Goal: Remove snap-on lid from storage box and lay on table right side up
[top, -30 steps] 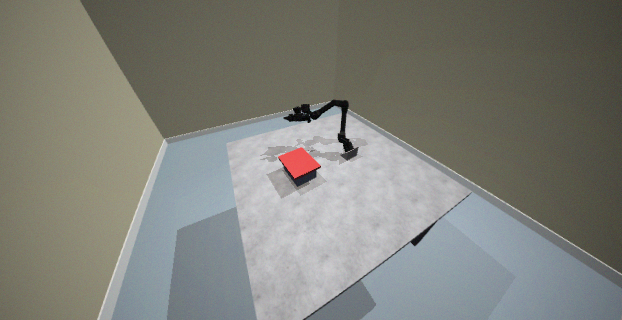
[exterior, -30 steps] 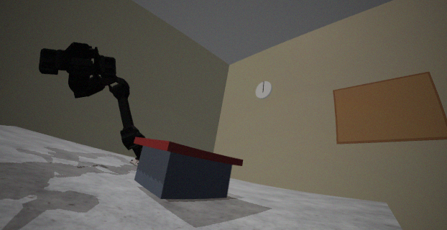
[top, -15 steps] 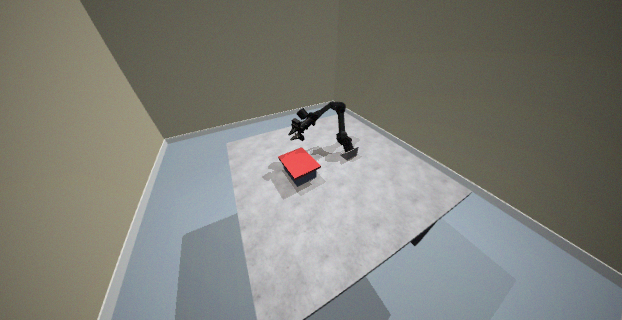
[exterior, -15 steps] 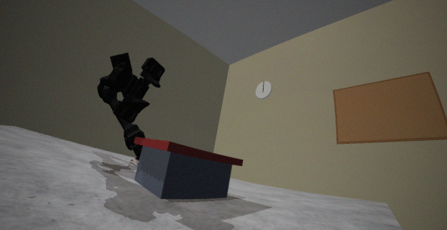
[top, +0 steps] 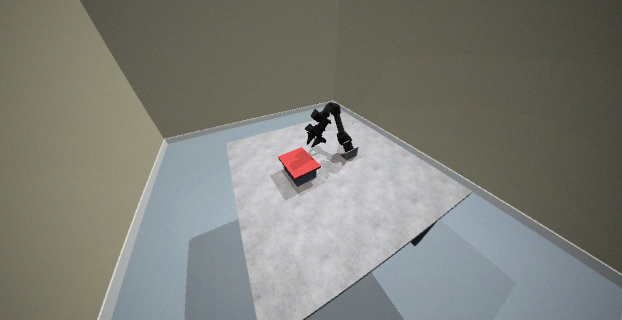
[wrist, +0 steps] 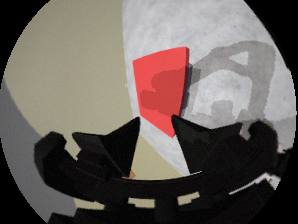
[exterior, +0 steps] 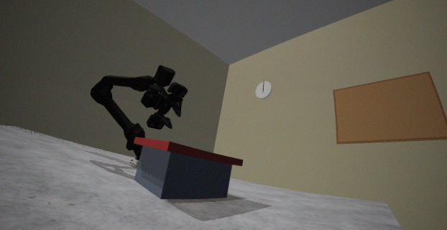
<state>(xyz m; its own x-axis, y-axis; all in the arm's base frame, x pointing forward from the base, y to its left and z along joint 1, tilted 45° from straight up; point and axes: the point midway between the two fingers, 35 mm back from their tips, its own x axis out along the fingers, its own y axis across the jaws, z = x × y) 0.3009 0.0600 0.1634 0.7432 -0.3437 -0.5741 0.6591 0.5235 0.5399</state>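
The lid lies 90 mm ahead of my gripper tip, 80 mm below it and 10 mm to the left of it. Also, from my gripper tip: dark blue storage box (130 mm below, 90 mm ahead, 10 mm to the left).
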